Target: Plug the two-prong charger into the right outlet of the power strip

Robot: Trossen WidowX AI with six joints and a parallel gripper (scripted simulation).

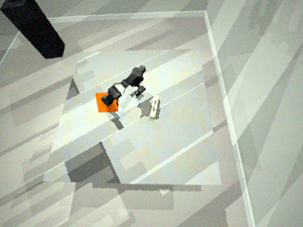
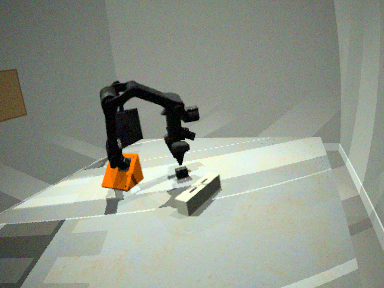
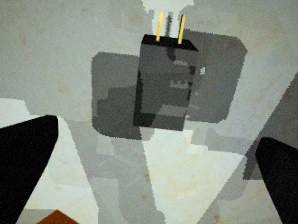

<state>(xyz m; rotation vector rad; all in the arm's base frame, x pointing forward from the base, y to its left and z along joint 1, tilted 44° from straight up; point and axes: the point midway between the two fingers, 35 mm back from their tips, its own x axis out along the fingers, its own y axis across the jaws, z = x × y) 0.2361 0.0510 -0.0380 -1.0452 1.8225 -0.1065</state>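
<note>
Now: the two-prong charger 20 mm ahead of my gripper tip, 10 mm to the left of it and 50 mm below it.
</note>
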